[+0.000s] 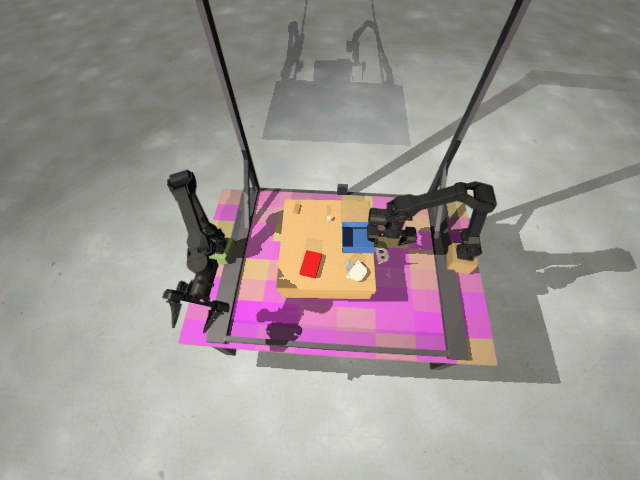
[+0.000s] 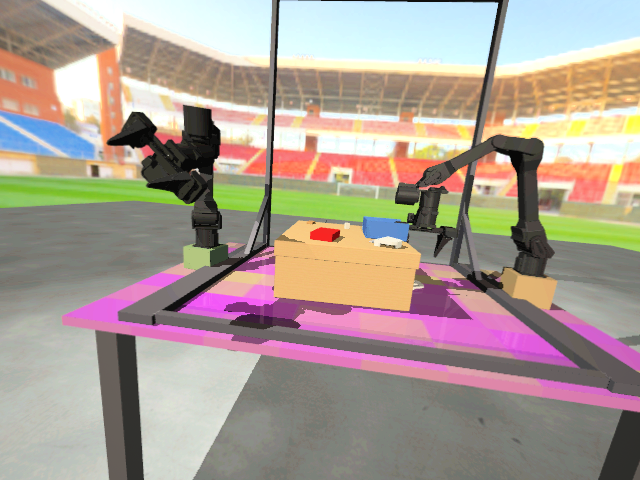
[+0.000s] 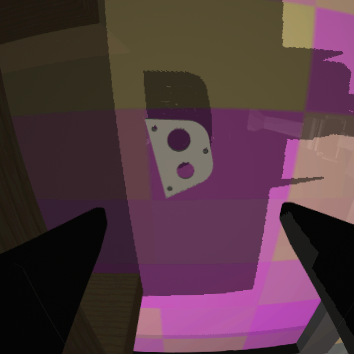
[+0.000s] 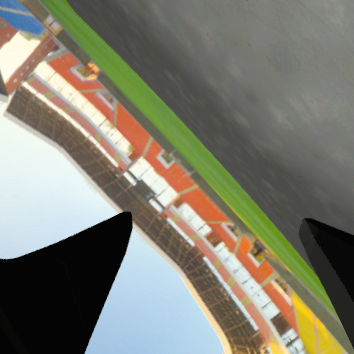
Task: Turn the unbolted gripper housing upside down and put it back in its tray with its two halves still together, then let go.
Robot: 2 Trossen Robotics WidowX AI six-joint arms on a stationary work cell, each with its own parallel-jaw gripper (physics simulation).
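Places are measured from the left arm's base along level axes (x ahead, y up, z right), in millimetres.
Where they show: left gripper, between the fingertips: (image 1: 387, 244) (image 3: 194, 213); right gripper, between the fingertips: (image 1: 188, 330) (image 2: 127, 163) (image 4: 217, 223); left arm's base, origin of its link: (image 1: 464, 253) (image 2: 528, 273); right arm's base, origin of its link: (image 1: 217, 246) (image 2: 206, 245).
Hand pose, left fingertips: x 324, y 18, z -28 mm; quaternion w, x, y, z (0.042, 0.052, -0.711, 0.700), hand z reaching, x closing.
Note:
Things, the pixels of their centre, and the offset from my left fingertips. Level surfaces: height alone.
- pale plate with two large holes, middle of its body: (image 3: 182, 153) (image 2: 414, 284) (image 1: 382, 254) dx +4, dy -102, dz +2 mm
- white housing part, middle of its body: (image 2: 390, 242) (image 1: 358, 272) dx +105, dy +62, dz -174 mm
- small grey piece, middle of its body: (image 1: 349, 265) dx +141, dy +55, dz -148 mm
- blue tray, middle of its body: (image 2: 383, 228) (image 1: 357, 237) dx +125, dy +80, dz -38 mm
- wooden box, middle of its body: (image 2: 342, 257) (image 1: 326, 250) dx +242, dy -27, dz -58 mm
- table, height of its surface: dy -108 mm
- red block, middle of its body: (image 2: 325, 234) (image 1: 310, 264) dx +281, dy +63, dz -172 mm
- small brown piece, middle of its body: (image 1: 296, 208) dx +391, dy +57, dz +68 mm
- small white piece, middle of its body: (image 2: 347, 225) (image 1: 328, 218) dx +250, dy +64, dz +39 mm
A pale plate with two large holes (image 1: 378, 256) (image 2: 419, 285) (image 3: 194, 153) lies on the magenta table beside the wooden box. Another white housing part (image 1: 356, 271) (image 2: 387, 241) rests on the box top, apart from that plate, with a small grey piece (image 1: 349, 265) against it. The blue tray (image 1: 357, 250) (image 2: 385, 228) stands on the box near its right edge; its visible floor is bare. My left gripper (image 1: 391, 238) (image 3: 194, 213) is open and empty, above the table just right of the tray; the holed plate shows beyond its fingers. My right gripper (image 1: 190, 326) (image 4: 217, 223) is open and empty, far left.
The wooden box (image 1: 328, 292) (image 2: 343, 279) is a raised block on the table (image 1: 356, 330). A red block (image 1: 311, 264) (image 2: 325, 234), a small brown piece (image 1: 297, 208) and a small white piece (image 1: 329, 218) (image 2: 346, 225) are on it. Dark frame posts rise at both sides.

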